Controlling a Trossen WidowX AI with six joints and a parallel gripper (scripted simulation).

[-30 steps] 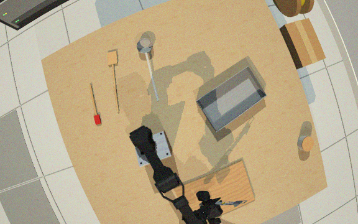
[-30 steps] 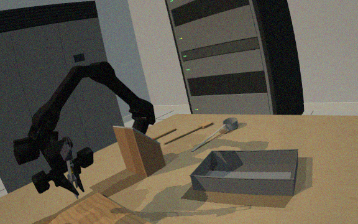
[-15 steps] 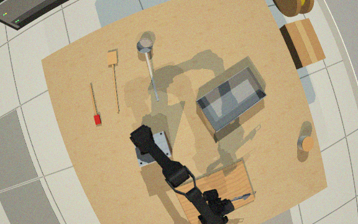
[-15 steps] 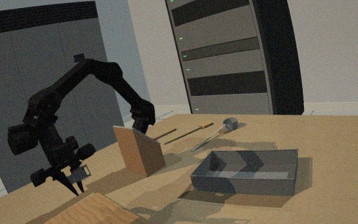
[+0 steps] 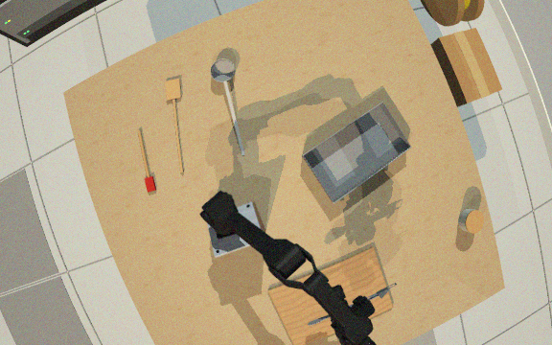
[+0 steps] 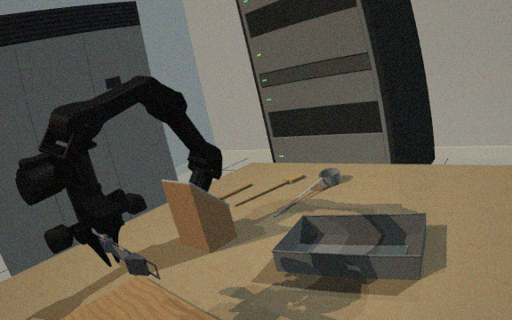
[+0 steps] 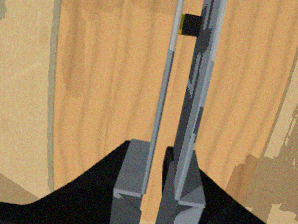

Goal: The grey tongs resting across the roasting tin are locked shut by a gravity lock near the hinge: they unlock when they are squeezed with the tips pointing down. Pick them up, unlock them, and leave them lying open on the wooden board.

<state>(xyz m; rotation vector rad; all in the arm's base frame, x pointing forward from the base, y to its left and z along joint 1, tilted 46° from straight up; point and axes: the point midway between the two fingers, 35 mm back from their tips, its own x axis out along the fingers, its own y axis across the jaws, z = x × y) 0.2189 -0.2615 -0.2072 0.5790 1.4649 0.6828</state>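
My gripper tip is now 14 cm above the wooden board and 2 cm to the left of it. The rest, counted from my gripper tip: cork-lidded jar (54 cm ahead, 12 cm below, 5 cm to the left); grey roasting tin (41 cm to the left, 21 cm ahead, 13 cm below); red-tipped stick (57 cm to the left, 43 cm behind, 15 cm below).
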